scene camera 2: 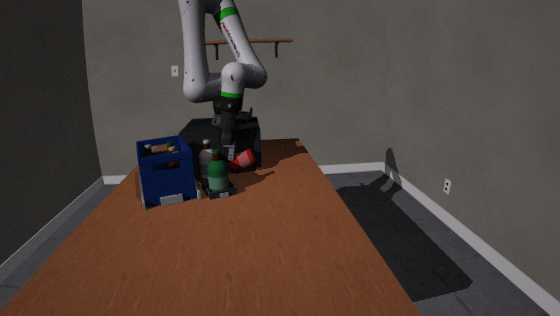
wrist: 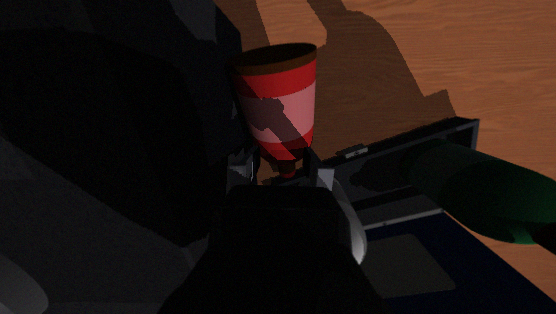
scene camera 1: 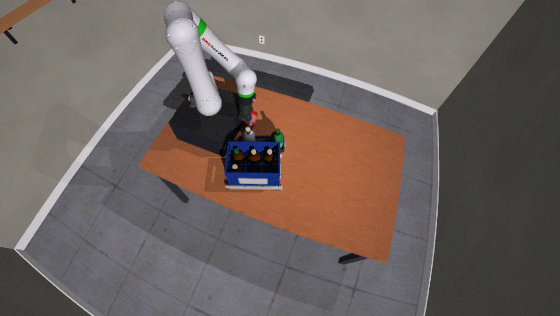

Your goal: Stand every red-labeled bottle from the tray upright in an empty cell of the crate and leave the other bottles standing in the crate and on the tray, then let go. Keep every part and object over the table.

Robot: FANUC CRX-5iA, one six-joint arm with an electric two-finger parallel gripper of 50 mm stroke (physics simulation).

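Places are measured from the arm's base along level axes (x ahead, y left, z up), in millimetres.
Where they show: gripper, between the fingertips: [scene camera 2: 231,158] [wrist: 281,155] [scene camera 1: 246,124].
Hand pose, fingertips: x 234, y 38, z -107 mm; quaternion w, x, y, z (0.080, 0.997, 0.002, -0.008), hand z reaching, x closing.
After its pixels a point has its place.
A red-labeled bottle [scene camera 1: 253,118] @(x 256, y 86, z -95 mm) [scene camera 2: 245,159] @(x 262, y 100, z -105 mm) [wrist: 281,107] @(x 233, y 93, z -80 mm) is tilted, its base raised, between the black pedestal and the tray. My gripper [scene camera 2: 231,159] @(x 234, y 38, z -107 mm) [wrist: 281,155] @(x 234, y 38, z -107 mm) is shut on this bottle at its shoulder; in scene camera 1 the fingertips are hard to make out. A green bottle [scene camera 1: 278,136] @(x 461, y -3, z -47 mm) [scene camera 2: 218,173] @(x 484, y 18, z -82 mm) [wrist: 480,192] @(x 416, y 25, z -72 mm) and a white-grey bottle [scene camera 1: 248,135] @(x 306, y -67, z -47 mm) [scene camera 2: 205,159] @(x 333, y -54, z -77 mm) stand upright on the dark tray [scene camera 2: 226,193] @(x 490, y 40, z -155 mm) [wrist: 400,143] @(x 388, y 43, z -146 mm). The blue crate [scene camera 1: 252,177] @(x 445, y -293, z -33 mm) [scene camera 2: 170,180] @(x 528, y -145, z -87 mm) holds several brown bottles; an open cell shows in its front row.
The black pedestal [scene camera 1: 200,131] @(x 66, y -183, z 4 mm) [wrist: 150,125] @(x 185, y 94, z -11 mm) stands close beside the bottle and gripper. The crate is directly next to the tray on the wooden table [scene camera 1: 340,175] @(x 868, y -21, z -169 mm) [scene camera 2: 240,250] @(x 821, y 106, z -169 mm). The white-grey bottle is close beside the fingers.
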